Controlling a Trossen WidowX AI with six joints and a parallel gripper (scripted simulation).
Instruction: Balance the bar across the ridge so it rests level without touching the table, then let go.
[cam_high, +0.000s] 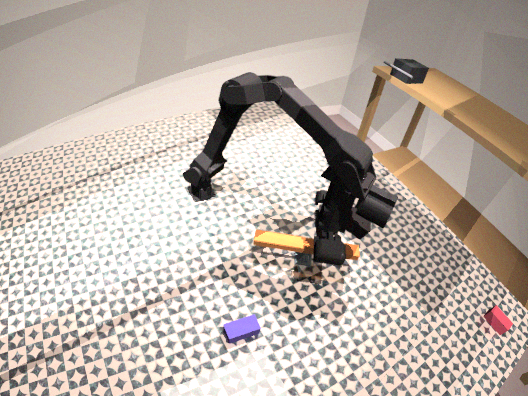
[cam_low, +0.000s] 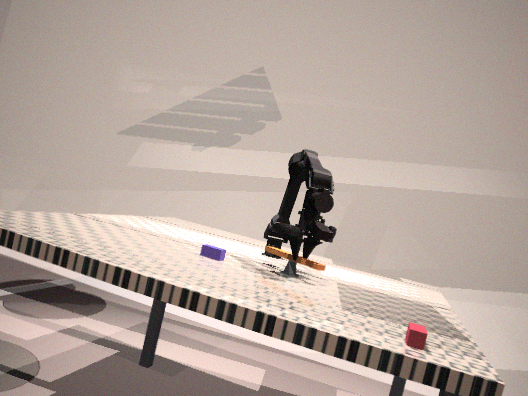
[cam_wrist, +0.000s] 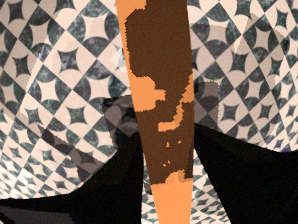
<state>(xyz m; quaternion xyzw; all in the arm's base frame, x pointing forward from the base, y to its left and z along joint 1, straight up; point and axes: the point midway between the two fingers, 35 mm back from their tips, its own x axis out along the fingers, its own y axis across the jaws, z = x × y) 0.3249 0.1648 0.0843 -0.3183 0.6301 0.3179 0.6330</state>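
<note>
The orange bar lies 20 mm behind my gripper tip and 20 mm to the right of it. Also, from my gripper tip: red block: 420 mm ahead, 340 mm to the left, 30 mm below; then purple block: 90 mm ahead, 240 mm to the right, 30 mm below.
</note>
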